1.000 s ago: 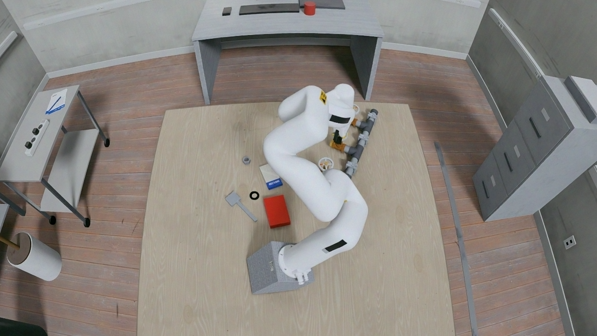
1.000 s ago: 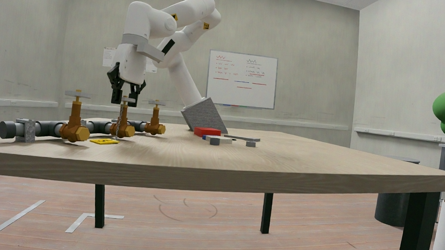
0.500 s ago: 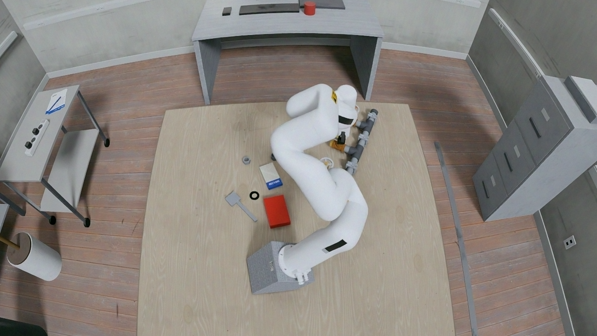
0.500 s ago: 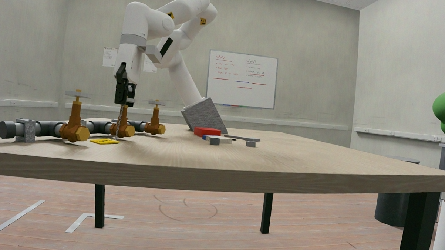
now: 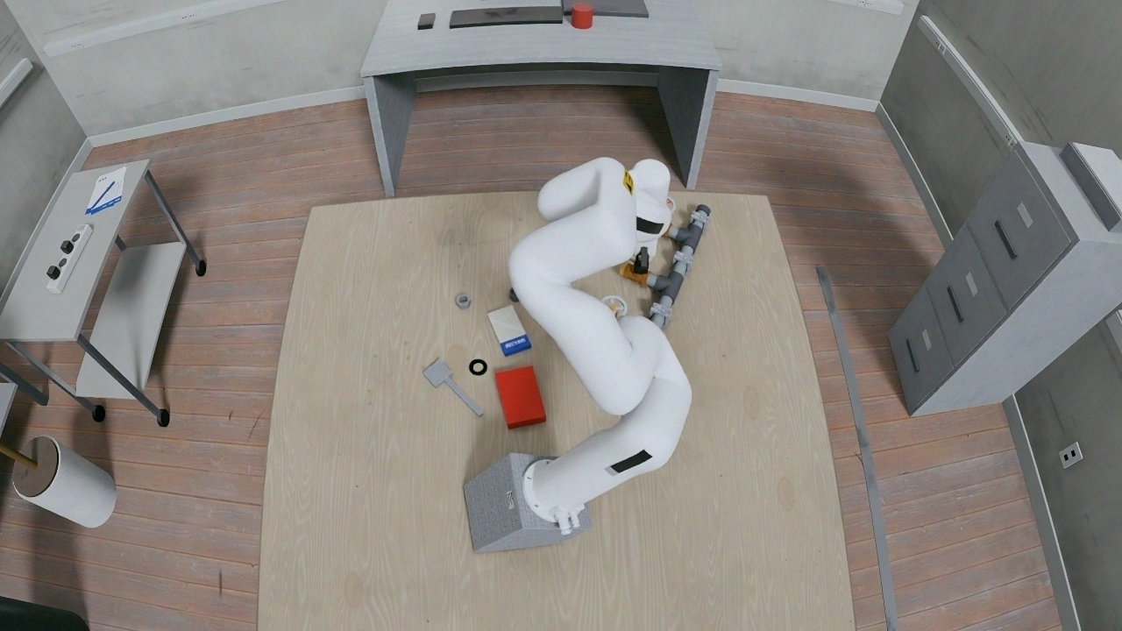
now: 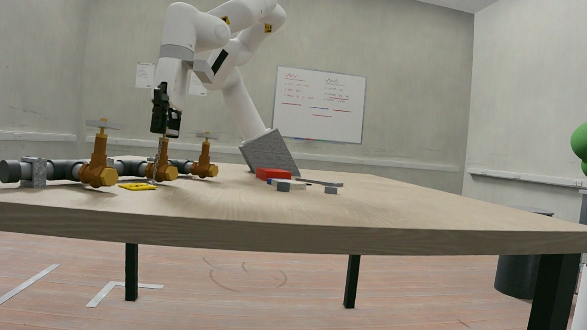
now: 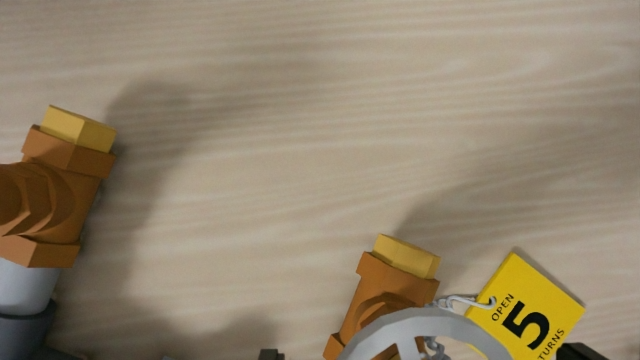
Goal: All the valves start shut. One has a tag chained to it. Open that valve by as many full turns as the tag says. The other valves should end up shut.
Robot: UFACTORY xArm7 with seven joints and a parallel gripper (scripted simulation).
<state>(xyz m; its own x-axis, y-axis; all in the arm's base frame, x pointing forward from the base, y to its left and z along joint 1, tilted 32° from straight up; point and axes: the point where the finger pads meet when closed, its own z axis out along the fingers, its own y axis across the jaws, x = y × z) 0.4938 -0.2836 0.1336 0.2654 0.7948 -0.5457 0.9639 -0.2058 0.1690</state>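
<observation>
The yellow tag is 11 cm below my hand, 8 cm ahead of it and 3 cm to the right of it. Round my hand: blue-and-white box (31 cm to the left, 11 cm below, 7 cm behind); red block (32 cm to the left, 24 cm behind, 10 cm below); grey nut (39 cm to the left, 11 cm below, 3 cm ahead).
</observation>
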